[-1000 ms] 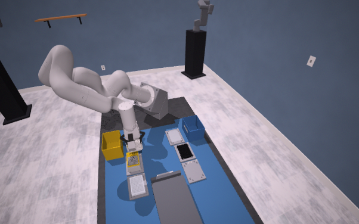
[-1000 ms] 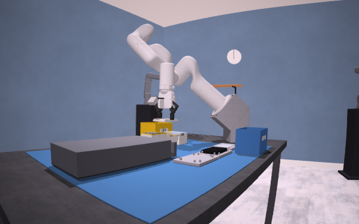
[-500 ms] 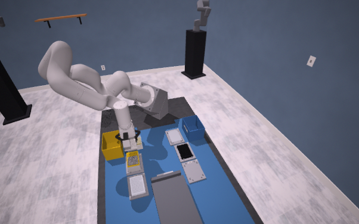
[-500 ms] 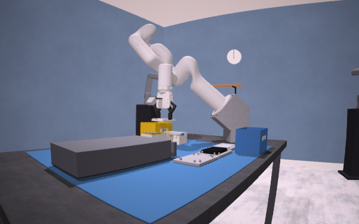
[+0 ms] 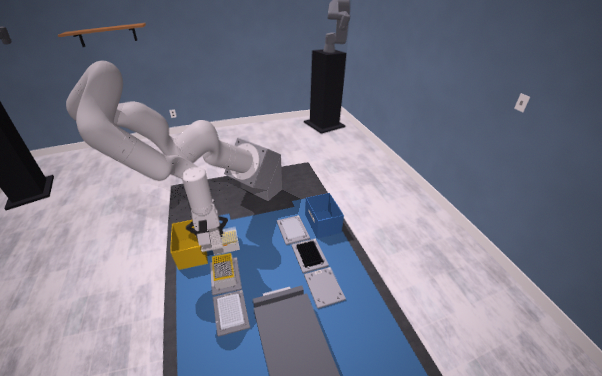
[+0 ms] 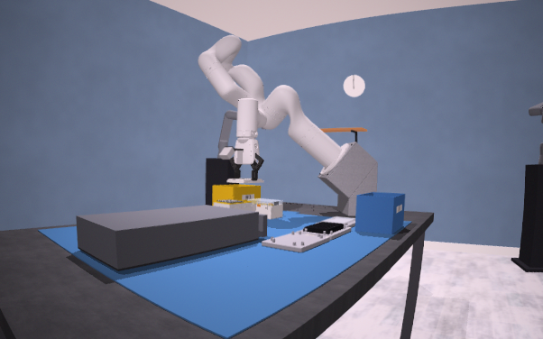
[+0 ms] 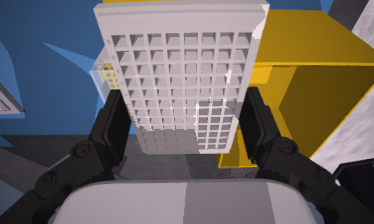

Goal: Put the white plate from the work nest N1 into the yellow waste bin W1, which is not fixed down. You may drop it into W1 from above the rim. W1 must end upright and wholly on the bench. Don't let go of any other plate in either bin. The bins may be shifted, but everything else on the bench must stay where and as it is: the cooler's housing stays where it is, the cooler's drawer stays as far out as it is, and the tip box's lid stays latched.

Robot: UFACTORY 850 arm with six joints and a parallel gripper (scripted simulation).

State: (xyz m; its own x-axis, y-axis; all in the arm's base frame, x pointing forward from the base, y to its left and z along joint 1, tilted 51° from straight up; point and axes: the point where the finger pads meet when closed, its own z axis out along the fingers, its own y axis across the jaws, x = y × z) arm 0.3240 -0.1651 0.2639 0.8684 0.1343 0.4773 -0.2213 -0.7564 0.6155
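My gripper is now 12 cm above the yellow waste bin W1, 10 cm past it and 9 cm to the left of it. The rest, counted from my hand: yellow tip box: 10 cm below, 10 cm ahead; white plate: 1 cm below; black plate: 37 cm to the left, 20 cm ahead, 14 cm below.
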